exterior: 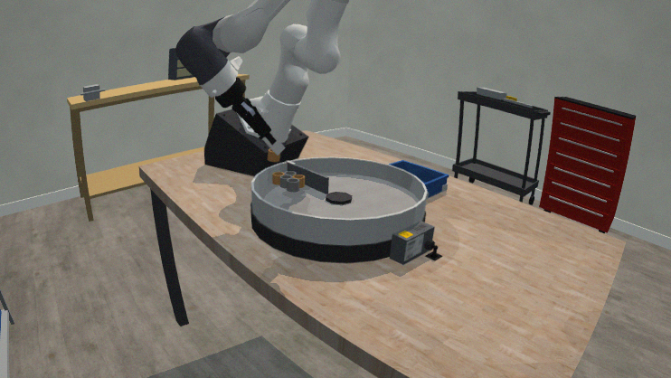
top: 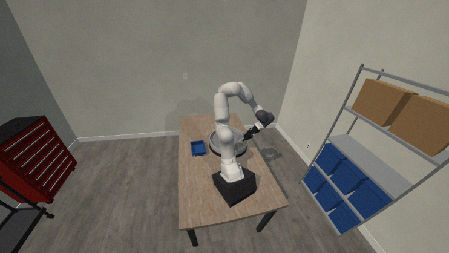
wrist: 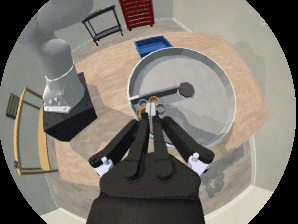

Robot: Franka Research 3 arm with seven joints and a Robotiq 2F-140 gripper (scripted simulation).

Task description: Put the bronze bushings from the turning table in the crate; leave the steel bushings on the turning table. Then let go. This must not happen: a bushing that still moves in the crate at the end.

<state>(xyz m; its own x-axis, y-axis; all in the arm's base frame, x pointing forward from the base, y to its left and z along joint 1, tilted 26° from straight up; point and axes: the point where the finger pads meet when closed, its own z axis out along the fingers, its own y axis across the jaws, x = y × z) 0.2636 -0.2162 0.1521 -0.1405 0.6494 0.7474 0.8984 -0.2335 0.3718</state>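
Now: hand 430 mm to the right of the blue crate, 150 mm above it and 110 mm short of it. Round my hand: grey round turning table (150 mm ahead, 120 mm below, 90 mm to the left); grey turning table (170 mm ahead, 130 mm below, 90 mm to the left).
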